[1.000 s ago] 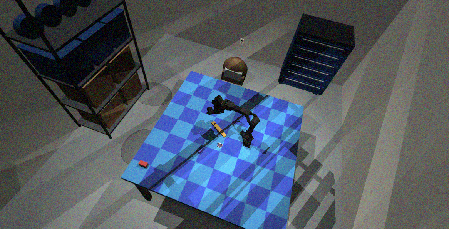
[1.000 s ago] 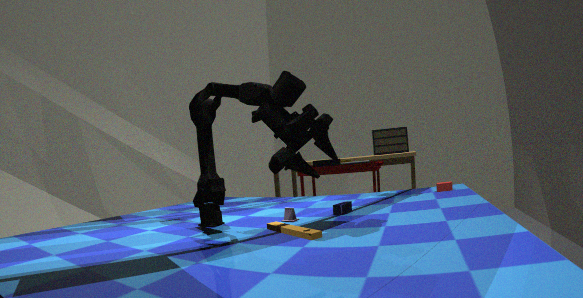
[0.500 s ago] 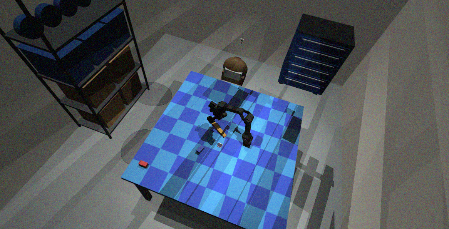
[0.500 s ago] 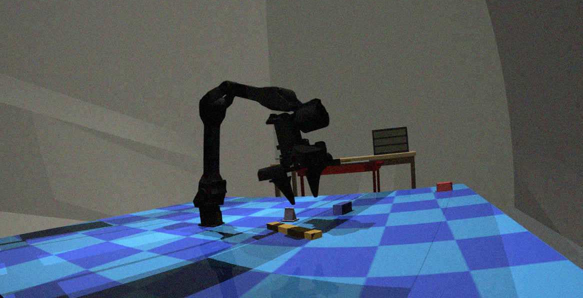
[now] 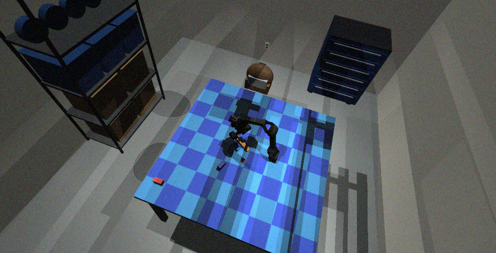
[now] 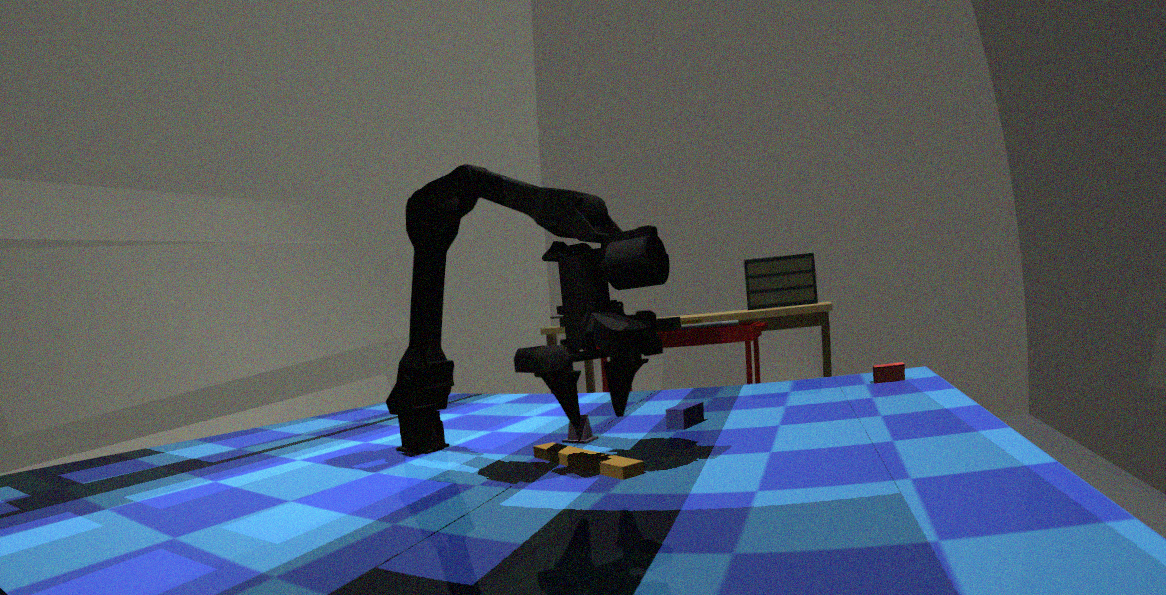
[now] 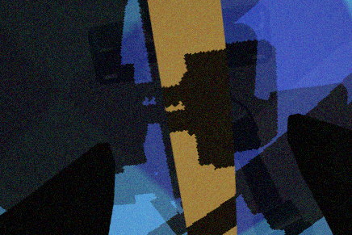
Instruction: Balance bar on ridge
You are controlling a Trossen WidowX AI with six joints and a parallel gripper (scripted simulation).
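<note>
My gripper tip is now 30 mm past the bar, 20 mm to the right of it and 50 mm above it. Also, from my gripper tip: purple block 50 mm ahead, 270 mm to the left, 50 mm below; then red block 420 mm ahead, 560 mm to the left, 50 mm below.
</note>
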